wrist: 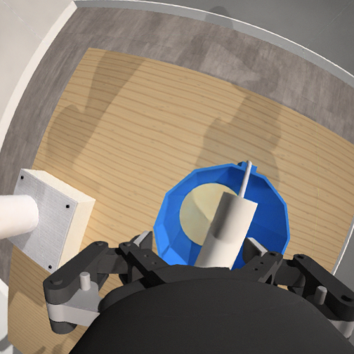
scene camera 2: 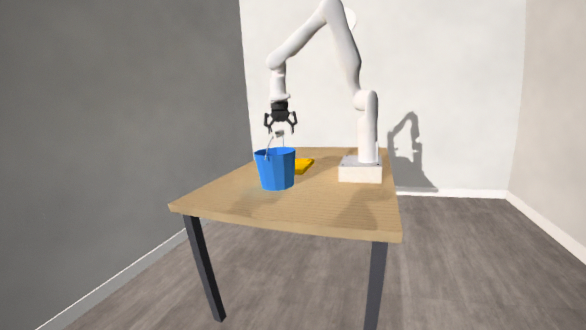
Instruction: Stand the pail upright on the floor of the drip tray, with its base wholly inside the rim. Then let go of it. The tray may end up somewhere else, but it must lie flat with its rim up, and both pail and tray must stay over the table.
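Seen in the pictures: gripper, between the fingertips: (scene camera 2: 281, 135); arm's base, origin of its link: (scene camera 2: 368, 160).
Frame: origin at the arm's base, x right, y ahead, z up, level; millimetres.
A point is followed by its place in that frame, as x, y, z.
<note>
The blue pail (scene camera 2: 276, 170) {-193, 406, 14} (wrist: 271, 215) stands upright on the table, with its wire bail raised. The bail's pale cylindrical grip (scene camera 2: 279, 133) {-127, 396, 164} (wrist: 228, 227) is above the pail's mouth. My gripper (scene camera 2: 281, 132) {-113, 390, 153} (wrist: 197, 244) points down over the pail and is open. Its fingertips are on either side of the grip, about level with it, and hold nothing. In the wrist view the grip lies nearer the right finger, and its lower end is hidden by the gripper body. The yellow drip tray (scene camera 2: 303, 165) {218, 355, -79} lies flat behind the pail, partly hidden by it; it does not show in the wrist view.
The wooden table (scene camera 2: 320, 210) {-370, 208, -83} (wrist: 135, 120) carries the arm's pale base block (scene camera 2: 360, 174) {-88, 45, -43} (wrist: 47, 220), to the right of the pail in the scene view and to its left in the wrist view. Table edges show in both views, with a dark wall beyond the left edge in the scene view.
</note>
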